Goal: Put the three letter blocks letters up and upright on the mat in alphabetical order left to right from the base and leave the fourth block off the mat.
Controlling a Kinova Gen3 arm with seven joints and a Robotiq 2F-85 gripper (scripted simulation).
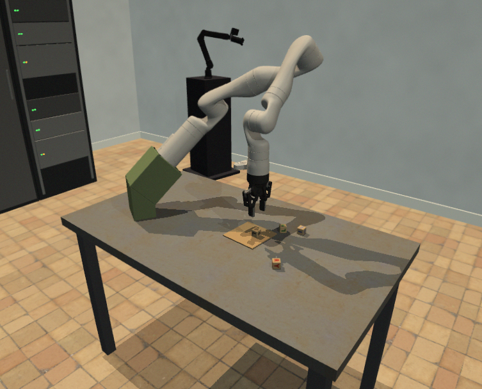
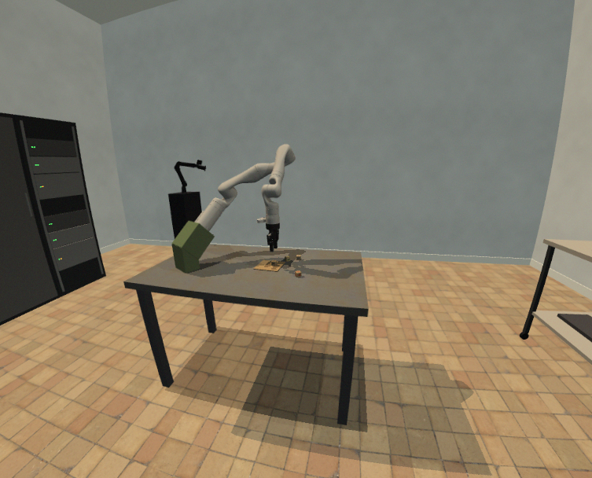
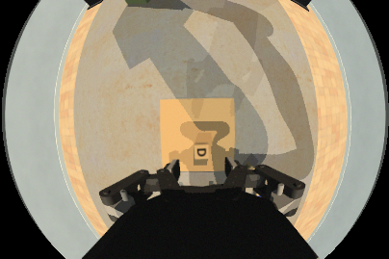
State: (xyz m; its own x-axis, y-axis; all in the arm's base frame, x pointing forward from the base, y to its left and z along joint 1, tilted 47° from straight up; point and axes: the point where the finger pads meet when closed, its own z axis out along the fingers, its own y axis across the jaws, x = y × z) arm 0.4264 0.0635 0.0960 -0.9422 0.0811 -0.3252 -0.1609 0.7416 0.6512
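Right now the tan mat is 2 cm behind my hand, 1 cm to the right of it and 11 cm below it.
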